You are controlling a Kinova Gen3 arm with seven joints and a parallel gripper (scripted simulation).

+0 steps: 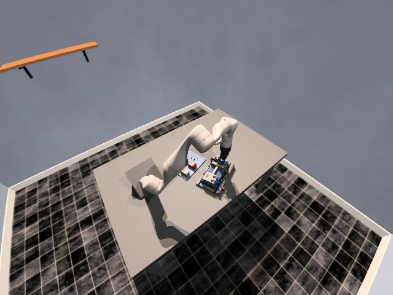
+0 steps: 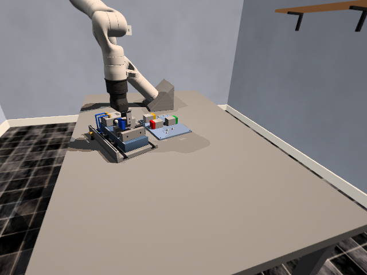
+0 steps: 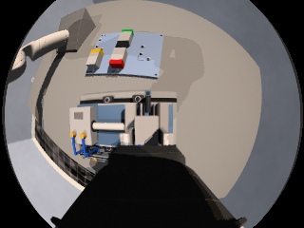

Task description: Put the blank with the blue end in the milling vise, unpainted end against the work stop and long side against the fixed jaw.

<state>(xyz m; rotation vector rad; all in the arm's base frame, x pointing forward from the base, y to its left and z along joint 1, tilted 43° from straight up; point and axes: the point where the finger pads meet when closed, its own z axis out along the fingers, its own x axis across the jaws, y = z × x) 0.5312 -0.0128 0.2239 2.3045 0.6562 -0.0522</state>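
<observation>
Right now my hand is 20 mm above the blue-ended blank. Also, from my hand: light blue plate 190 mm behind, 180 mm to the left, 130 mm below; then red-ended blank 180 mm behind, 140 mm to the left, 110 mm below; then fixed jaw 60 mm below, 30 mm ahead, 20 mm to the left.
</observation>
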